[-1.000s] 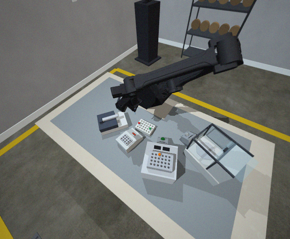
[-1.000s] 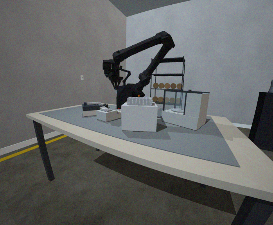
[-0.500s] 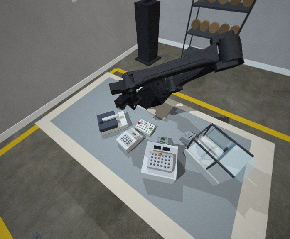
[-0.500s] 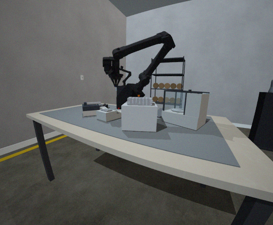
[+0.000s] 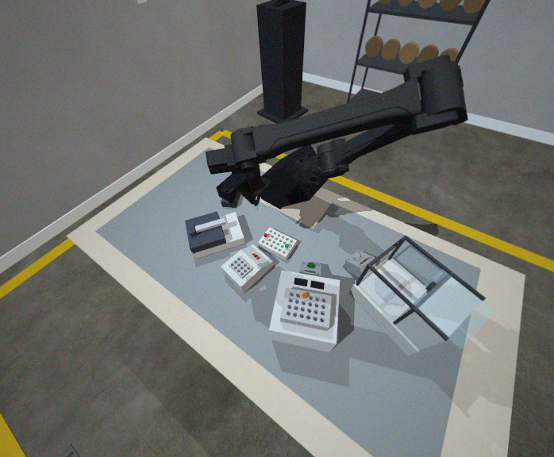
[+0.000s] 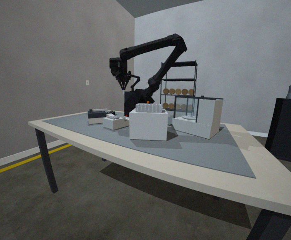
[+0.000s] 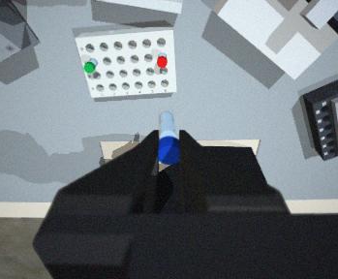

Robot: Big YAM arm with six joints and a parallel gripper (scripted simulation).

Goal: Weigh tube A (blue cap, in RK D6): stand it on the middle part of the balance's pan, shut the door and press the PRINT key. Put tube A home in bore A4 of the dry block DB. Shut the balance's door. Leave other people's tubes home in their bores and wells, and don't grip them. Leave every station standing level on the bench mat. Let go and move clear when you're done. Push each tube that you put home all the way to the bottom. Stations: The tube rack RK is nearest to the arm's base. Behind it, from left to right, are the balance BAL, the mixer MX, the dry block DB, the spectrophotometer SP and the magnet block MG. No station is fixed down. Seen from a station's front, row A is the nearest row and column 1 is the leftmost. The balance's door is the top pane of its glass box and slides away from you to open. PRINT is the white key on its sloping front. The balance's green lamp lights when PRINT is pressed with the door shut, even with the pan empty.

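Now: the octagonal balance pan 470 mm to the left of my hand, 170 mm below it and 130 mm behind it. Also, from my hand: spectrophotometer (190 mm below, 160 mm to the right, 100 mm ahead); dry block DB (220 mm below, 110 mm ahead, 40 mm to the left); tube rack RK (240 mm below, 50 mm to the left, 40 mm behind).
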